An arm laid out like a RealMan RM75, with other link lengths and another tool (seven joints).
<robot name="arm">
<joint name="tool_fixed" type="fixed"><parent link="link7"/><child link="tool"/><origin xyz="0.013 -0.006 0.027" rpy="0.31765 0 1.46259"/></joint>
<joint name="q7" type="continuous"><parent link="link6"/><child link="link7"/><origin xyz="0 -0.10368 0" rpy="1.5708 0 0"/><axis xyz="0 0 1"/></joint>
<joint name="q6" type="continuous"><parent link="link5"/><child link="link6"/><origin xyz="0 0 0" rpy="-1.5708 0 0"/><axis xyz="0 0 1"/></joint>
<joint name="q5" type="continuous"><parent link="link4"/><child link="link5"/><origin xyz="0 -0.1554 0" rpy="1.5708 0 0"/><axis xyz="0 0 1"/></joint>
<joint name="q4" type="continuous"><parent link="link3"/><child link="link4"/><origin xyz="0 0 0" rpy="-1.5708 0 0"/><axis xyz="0 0 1"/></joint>
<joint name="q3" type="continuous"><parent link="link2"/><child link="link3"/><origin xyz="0 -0.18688 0" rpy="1.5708 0 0"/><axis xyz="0 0 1"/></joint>
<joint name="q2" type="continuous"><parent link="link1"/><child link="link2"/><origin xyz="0 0 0" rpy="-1.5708 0 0"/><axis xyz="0 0 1"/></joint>
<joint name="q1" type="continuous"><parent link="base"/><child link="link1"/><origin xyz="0 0 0.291"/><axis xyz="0 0 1"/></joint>
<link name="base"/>
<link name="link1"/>
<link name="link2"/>
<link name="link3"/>
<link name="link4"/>
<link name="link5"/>
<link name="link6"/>
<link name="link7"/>
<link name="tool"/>
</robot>
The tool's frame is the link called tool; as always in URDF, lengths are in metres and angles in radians. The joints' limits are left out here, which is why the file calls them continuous.
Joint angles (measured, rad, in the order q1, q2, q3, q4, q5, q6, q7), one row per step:
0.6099 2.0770 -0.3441 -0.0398 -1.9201 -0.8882 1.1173
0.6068 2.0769 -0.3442 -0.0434 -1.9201 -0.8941 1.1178
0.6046 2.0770 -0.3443 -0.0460 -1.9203 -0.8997 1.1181
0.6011 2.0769 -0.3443 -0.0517 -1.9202 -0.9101 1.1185
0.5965 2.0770 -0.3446 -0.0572 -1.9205 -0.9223 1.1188
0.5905 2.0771 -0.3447 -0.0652 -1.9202 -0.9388 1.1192
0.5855 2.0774 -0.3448 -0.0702 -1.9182 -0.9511 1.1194
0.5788 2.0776 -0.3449 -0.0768 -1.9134 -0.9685 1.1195
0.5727 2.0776 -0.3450 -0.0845 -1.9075 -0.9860 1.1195
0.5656 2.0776 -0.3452 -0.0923 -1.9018 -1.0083 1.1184
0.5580 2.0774 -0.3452 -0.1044 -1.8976 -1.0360 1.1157
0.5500 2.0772 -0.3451 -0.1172 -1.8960 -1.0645 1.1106
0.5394 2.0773 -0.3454 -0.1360 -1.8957 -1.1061 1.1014
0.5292 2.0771 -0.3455 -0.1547 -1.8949 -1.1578 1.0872
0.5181 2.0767 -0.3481 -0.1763 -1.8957 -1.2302 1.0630
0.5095 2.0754 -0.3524 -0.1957 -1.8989 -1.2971 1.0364
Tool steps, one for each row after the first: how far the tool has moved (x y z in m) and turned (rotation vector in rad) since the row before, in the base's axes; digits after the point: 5 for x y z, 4 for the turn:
0.00029 -0.00028 0.00065 0.0019 0.0020 0.0017
-0.00001 -0.00025 0.00039 0.0010 0.0024 0.0024
-0.00006 -0.00010 0.00103 0.0030 0.0038 0.0051
-0.00006 -0.00051 0.00087 0.0020 0.0049 0.0056
-0.00011 -0.00050 0.00136 0.0039 0.0067 0.0075
-0.00009 -0.00056 0.00088 0.0034 0.0066 0.0042
-0.00024 -0.00060 0.00139 0.0062 0.0103 0.0055
-0.00031 -0.00021 0.00176 0.0078 0.0098 0.0062
-0.00067 -0.00055 0.00178 0.0075 0.0120 0.0097
-0.00090 -0.00028 0.00260 0.0092 0.0105 0.0162
-0.00081 -0.00055 0.00260 0.0081 0.0072 0.0194
-0.00152 -0.00091 0.00354 0.0100 0.0079 0.0318
-0.00286 -0.00113 0.00379 0.0107 0.0107 0.0430
-0.00503 -0.00208 0.00431 0.0101 0.0126 0.0669
-0.00484 -0.00224 0.00394 0.0077 0.0060 0.0679

